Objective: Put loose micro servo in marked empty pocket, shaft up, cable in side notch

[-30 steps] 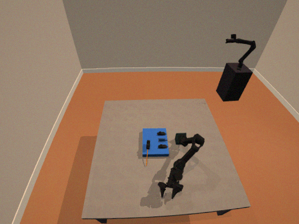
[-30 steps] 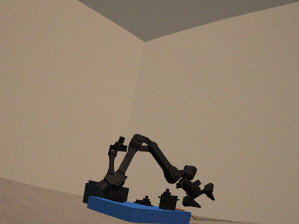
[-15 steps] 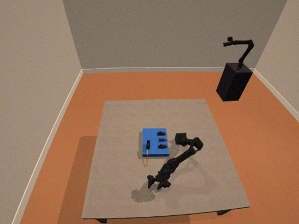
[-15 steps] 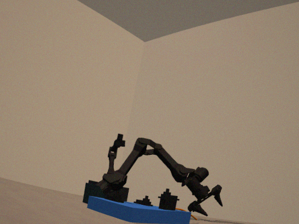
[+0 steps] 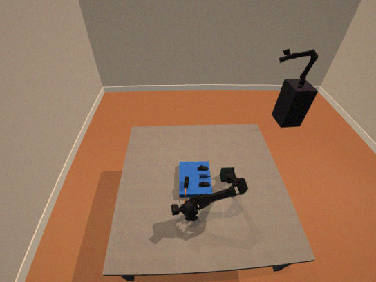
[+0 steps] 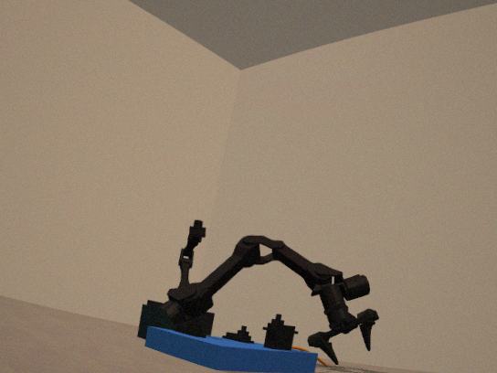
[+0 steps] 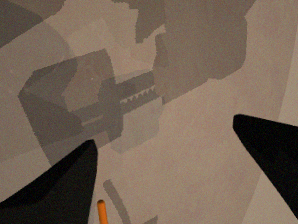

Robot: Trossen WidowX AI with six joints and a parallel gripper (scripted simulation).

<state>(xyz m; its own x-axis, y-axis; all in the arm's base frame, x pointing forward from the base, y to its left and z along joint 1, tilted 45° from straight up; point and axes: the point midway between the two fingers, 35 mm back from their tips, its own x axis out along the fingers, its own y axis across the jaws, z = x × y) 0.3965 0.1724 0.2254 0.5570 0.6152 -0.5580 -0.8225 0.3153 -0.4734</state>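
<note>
My gripper tip is 30 cm to the left of the blue deck, 11 cm past it and 1 cm above it.
</note>
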